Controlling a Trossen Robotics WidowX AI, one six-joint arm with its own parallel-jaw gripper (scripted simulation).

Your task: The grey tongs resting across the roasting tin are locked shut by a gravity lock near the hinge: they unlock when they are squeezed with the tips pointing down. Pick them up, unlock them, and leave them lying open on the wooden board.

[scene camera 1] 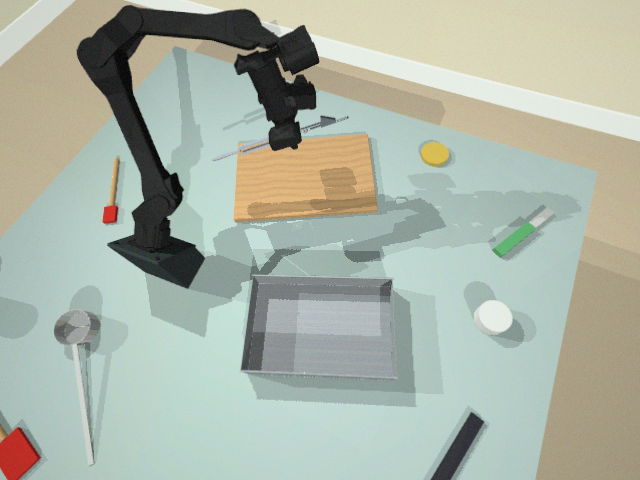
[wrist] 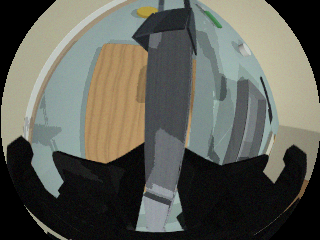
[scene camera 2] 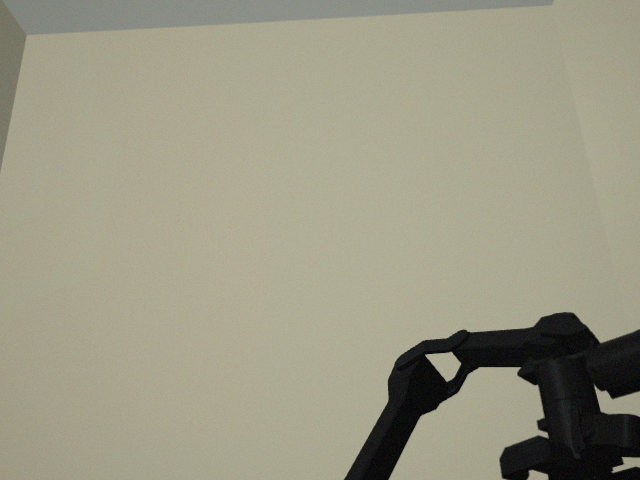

The same spot on a roasting tin: (wrist: 248, 127) is (scene camera 1: 322, 337). The same spot on a wooden board: (wrist: 115, 114) is (scene camera 1: 307, 159).
